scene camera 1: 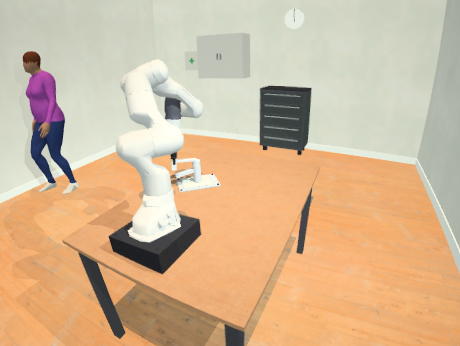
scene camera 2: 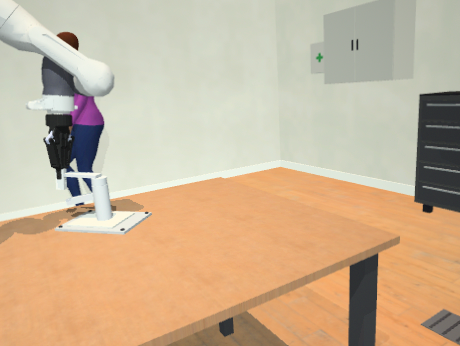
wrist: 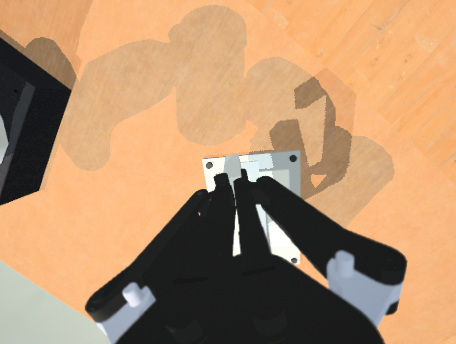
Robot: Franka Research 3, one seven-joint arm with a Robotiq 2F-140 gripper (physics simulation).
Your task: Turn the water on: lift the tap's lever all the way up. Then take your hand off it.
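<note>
The white tap has an upright post point(scene camera 1: 197, 171) point(scene camera 2: 102, 199) on a flat base plate point(scene camera 1: 212, 183) point(scene camera 2: 134, 220) point(wrist: 295, 176). Its spout point(scene camera 1: 185, 174) point(scene camera 2: 80, 199) sticks out low on the post. Its thin lever point(scene camera 1: 187, 161) point(scene camera 2: 82, 175) extends from the top of the post above the spout and looks roughly level. My gripper point(scene camera 1: 174, 164) point(scene camera 2: 61, 182) point(wrist: 234, 165) points down and is shut, with nothing between the fingers. Its pale fingertips are at the lever's free end, reaching a little below lever height. Contact cannot be told. In the wrist view the fingers hide much of the tap.
The tap stands on the wooden table point(scene camera 1: 240, 225) point(scene camera 2: 225, 260). The arm's black base block point(scene camera 1: 155, 245) point(wrist: 37, 135) is at the table's near end in scene camera 1. A person point(scene camera 1: 46, 100) point(scene camera 2: 89, 112) stands beyond the table. A dark drawer cabinet point(scene camera 1: 284, 119) point(scene camera 2: 440, 150) stands farther back.
</note>
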